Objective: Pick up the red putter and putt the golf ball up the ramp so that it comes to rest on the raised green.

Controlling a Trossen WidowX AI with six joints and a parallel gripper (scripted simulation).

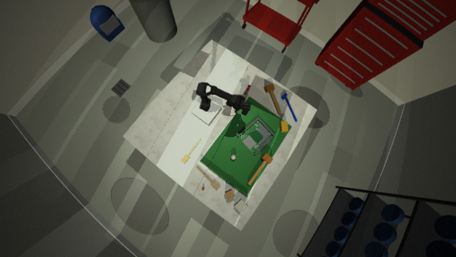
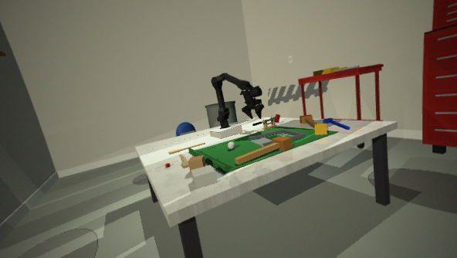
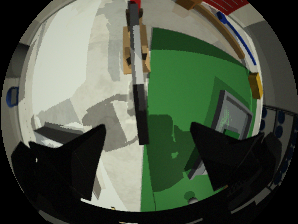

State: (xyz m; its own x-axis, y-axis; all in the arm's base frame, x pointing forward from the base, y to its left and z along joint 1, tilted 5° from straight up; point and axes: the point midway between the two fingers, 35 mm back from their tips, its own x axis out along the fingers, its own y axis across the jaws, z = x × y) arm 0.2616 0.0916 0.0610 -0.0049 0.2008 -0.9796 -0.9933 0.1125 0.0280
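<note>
Now: gripper tip 10 mm past the red putter, 120 mm to the right of it and 40 mm above it. From my gripper tip the other things lie so: green mat (210 mm ahead, 220 mm to the right, 100 mm below); yellow block (440 mm ahead, 50 mm to the left, 80 mm below); white golf ball (140 mm ahead, 380 mm to the right, 80 mm below).
</note>
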